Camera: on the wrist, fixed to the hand. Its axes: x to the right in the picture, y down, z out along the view.
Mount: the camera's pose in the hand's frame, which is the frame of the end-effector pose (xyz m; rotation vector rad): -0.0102 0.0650 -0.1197 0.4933 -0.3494 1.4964
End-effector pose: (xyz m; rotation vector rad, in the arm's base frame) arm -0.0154 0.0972 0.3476 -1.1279 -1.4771 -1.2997
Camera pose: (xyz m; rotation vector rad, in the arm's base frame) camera 0.0539 -0.0192 0.3651 -1.5797 -0.6532 0.2839
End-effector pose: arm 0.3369 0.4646 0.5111 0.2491 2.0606 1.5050
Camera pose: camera 0.2687 0.3851 0.5988 -2.1871 -1.6458 -1.1826
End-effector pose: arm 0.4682 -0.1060 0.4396 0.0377 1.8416 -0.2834
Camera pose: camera 0.3695 -0.0163 0.4690 1.5092 0.9623 0.3163
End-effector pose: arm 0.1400 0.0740 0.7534 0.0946 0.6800 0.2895
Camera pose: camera 0.0417 0.1322 0.6785 1.1217 0.1964 1.4912
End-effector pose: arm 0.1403 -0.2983 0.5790 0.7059 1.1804 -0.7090
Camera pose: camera 0.1230 -0.1632 0.5690 1.5135 -0.0602 0.1988
